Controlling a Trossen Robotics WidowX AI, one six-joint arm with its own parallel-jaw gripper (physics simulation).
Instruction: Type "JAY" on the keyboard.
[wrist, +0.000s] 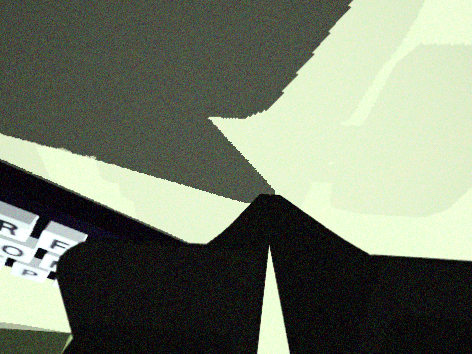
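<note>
Part of the keyboard (100, 215) shows at the left edge of the wrist view, a dark body with light grey keys. The keys with R (10, 228), F (61, 244), O (12, 251) and P (29, 273) can be read; another is partly covered. The J, A and Y keys do not show; part of the keyboard is hidden behind the left finger or out of view. My gripper (268, 204) is black, shut and empty, its fingertips together at the lower middle, to the right of the visible keys. Its height above the surface cannot be told.
The pale table top (400, 150) carries a large dark grey shadow (125, 80) at the upper left, which narrows to a point at the fingertips. Fainter shadows lie at the right. A dark greenish area (30, 342) shows beyond the table's edge at the lower left.
</note>
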